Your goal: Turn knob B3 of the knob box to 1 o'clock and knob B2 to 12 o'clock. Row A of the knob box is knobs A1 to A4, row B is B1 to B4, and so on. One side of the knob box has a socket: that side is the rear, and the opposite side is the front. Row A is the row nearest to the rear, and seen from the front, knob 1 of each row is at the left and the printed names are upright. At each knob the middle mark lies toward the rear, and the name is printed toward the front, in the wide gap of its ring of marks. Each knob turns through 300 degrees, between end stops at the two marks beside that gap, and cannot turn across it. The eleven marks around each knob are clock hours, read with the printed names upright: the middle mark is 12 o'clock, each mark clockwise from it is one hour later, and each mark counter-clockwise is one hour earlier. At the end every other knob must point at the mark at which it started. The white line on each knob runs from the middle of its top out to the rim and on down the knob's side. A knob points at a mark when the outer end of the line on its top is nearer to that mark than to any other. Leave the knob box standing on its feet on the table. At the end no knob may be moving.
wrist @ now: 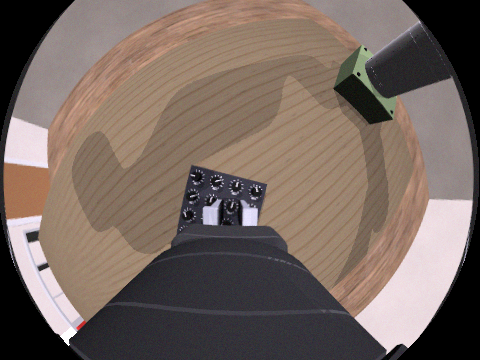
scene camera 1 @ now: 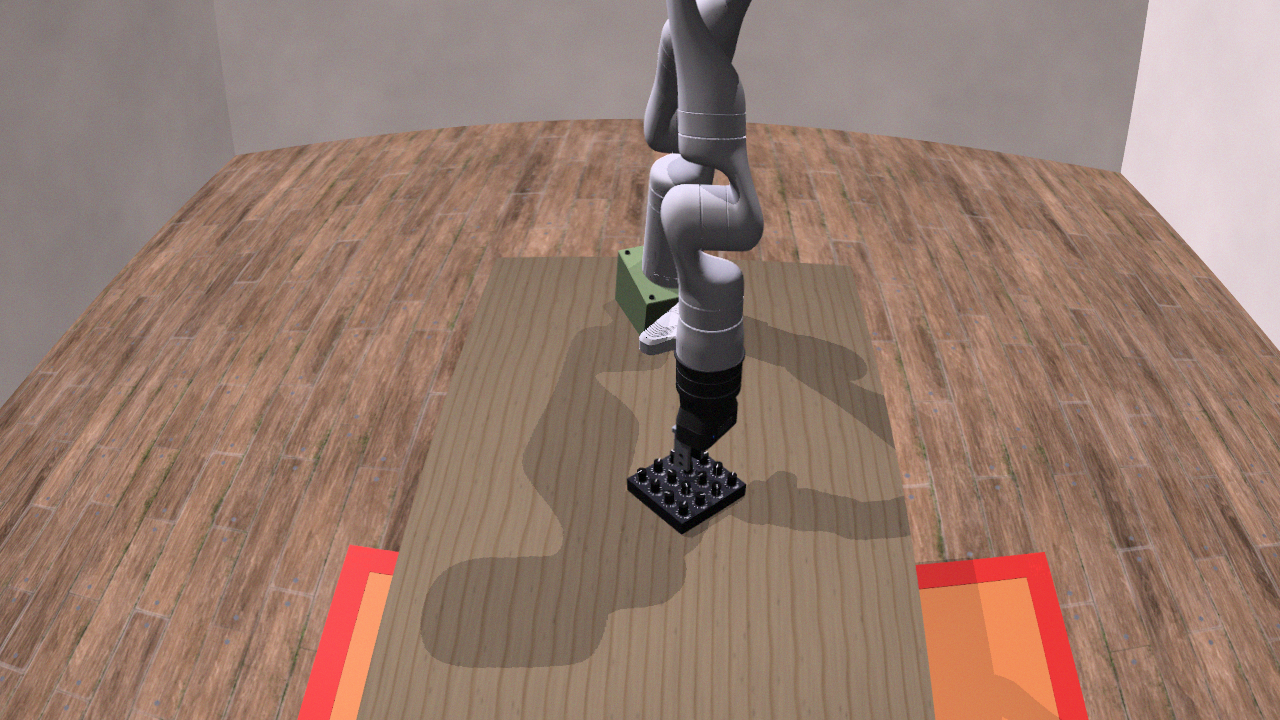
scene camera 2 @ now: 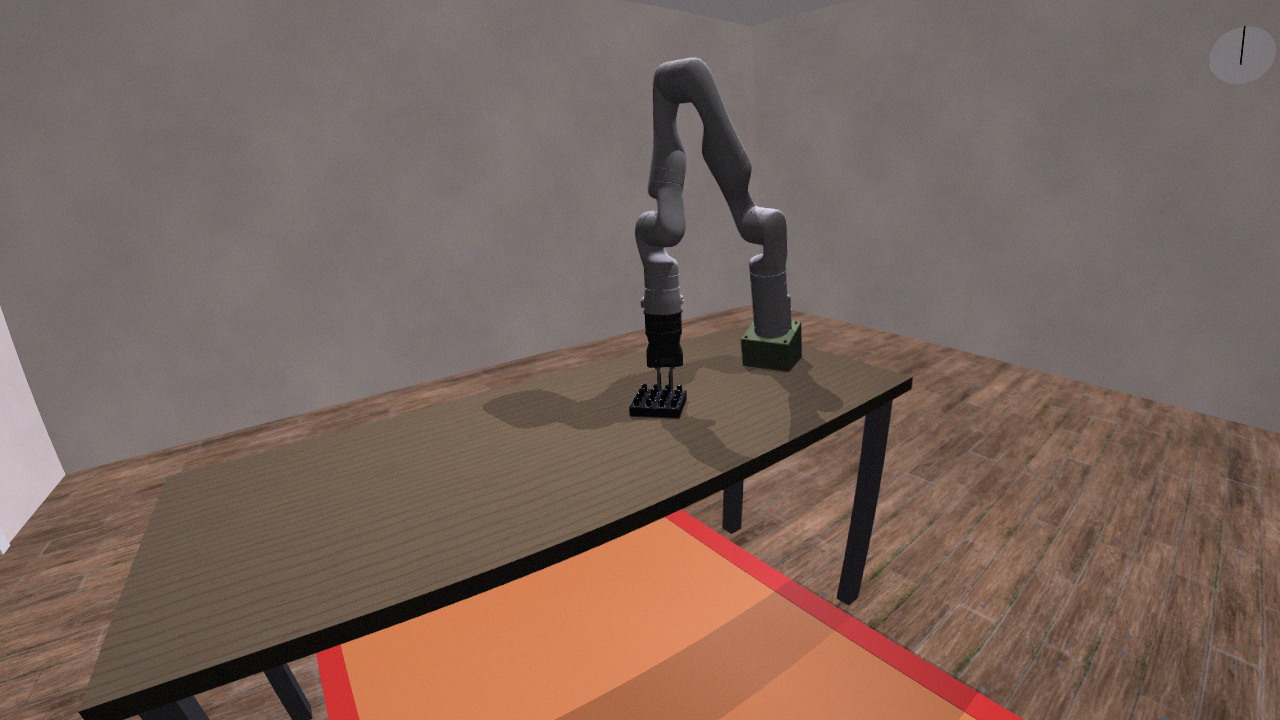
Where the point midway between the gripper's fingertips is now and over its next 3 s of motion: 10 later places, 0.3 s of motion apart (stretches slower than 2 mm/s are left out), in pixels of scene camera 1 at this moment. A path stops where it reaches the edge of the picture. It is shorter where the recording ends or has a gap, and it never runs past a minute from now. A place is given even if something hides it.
My gripper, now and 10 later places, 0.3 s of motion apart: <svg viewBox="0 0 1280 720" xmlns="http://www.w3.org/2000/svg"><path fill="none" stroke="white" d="M688 461L688 465L688 467L688 466L687 458L687 448L688 445L688 441L687 429L687 410L688 388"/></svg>
